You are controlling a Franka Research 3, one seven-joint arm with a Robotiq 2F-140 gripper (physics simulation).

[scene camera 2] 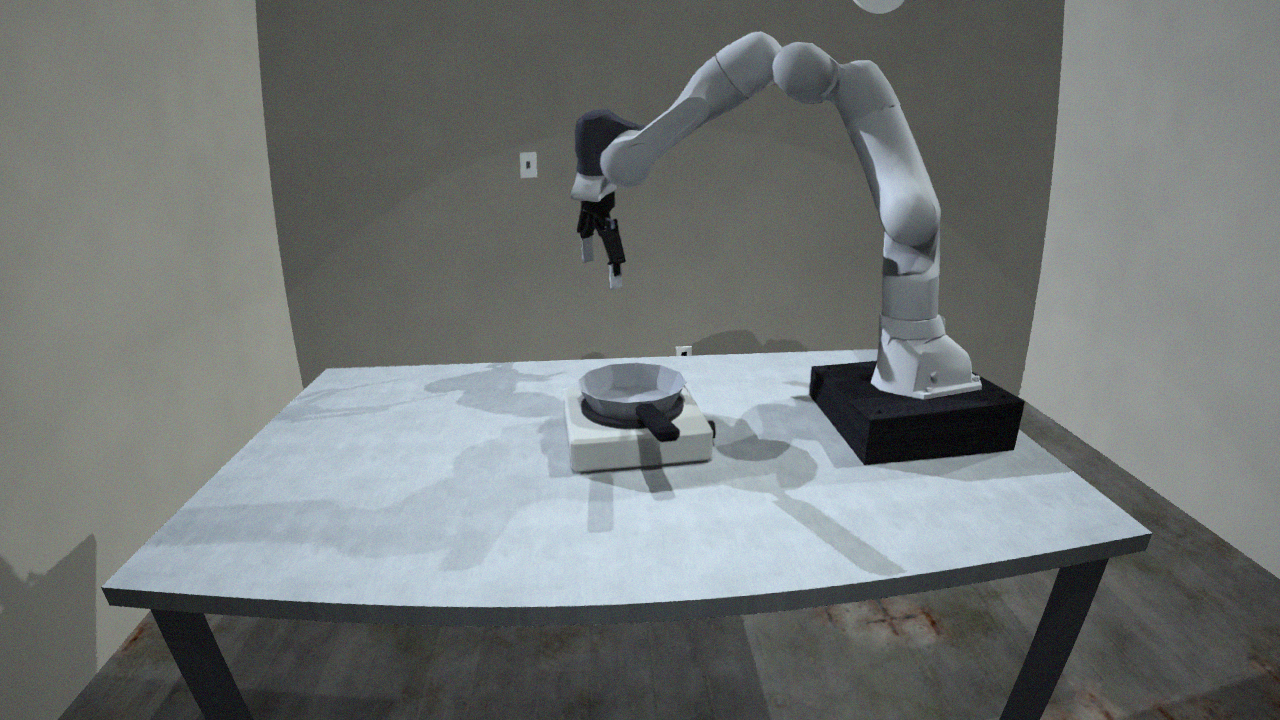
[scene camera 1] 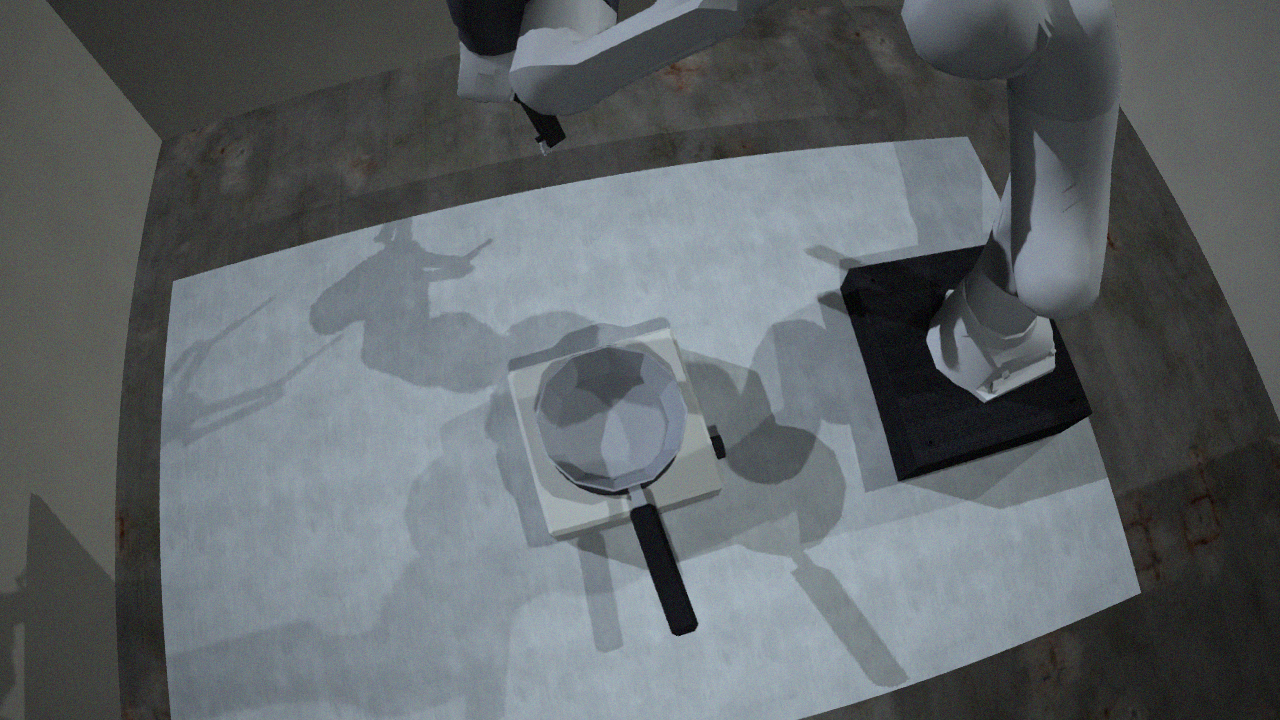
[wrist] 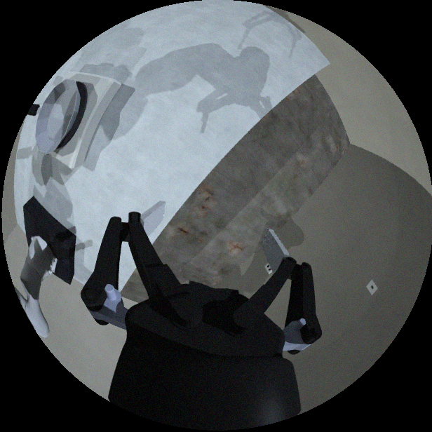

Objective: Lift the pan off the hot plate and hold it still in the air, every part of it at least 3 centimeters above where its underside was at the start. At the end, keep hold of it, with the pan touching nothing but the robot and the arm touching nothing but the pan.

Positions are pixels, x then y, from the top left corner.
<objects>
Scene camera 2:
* gripper: 601,273
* grey pan: 629,391
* cream hot plate: 596,442
</objects>
